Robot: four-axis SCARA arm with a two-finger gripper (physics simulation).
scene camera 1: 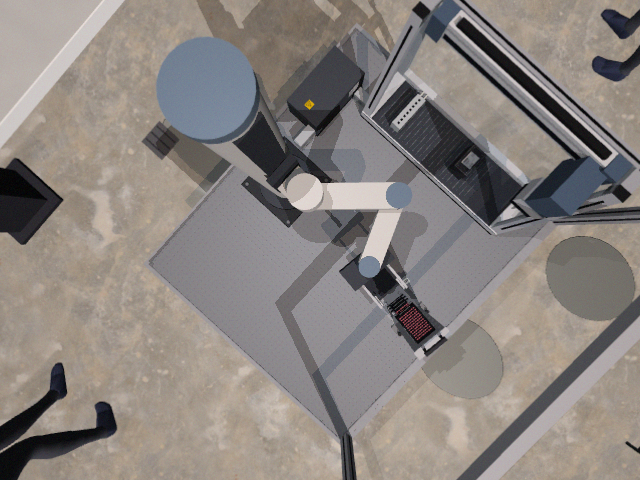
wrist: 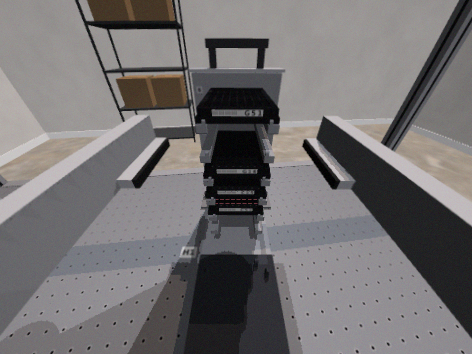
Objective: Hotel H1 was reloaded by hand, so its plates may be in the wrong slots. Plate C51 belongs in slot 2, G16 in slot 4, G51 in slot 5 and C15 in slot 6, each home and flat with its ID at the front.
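Note:
Hotel H1 stands near the table edge. In the wrist view, plate G51 is topmost, ID at the front. Bare rails show in the slot below it. G16 lies under that gap, then C15 and C51, whose small IDs are blurred. These plates look level. By the rails, C51 appears in slot 2, C15 in 3, G16 in 4 and G51 in 6. My gripper is partly open and empty, in front of the hotel, fingers pointing at it.
The H1 label lies on the perforated table before the hotel. A dark box with a yellow sign stands beside the arm's column. A framed enclosure stands at the table's upper right side.

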